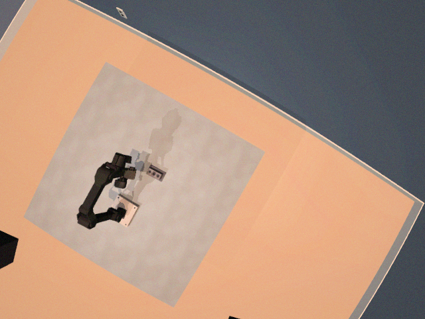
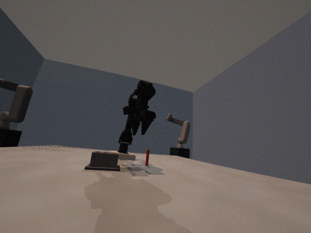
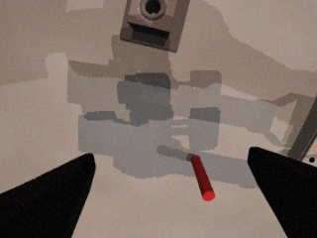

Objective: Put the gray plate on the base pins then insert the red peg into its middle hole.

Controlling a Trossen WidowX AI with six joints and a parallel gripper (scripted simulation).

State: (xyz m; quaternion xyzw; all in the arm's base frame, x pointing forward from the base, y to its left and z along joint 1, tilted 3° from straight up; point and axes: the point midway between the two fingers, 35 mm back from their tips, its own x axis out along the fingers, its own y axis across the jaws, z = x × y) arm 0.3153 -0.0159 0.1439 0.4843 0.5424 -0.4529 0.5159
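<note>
The red peg is 50 mm behind my gripper tip, 80 mm to the left of it and 100 mm below it. The rest, counted from my gripper tip: flat base: 20 mm ahead, 130 mm to the right, 140 mm below; gray plate: 20 mm ahead, 130 mm to the right, 100 mm below.
</note>
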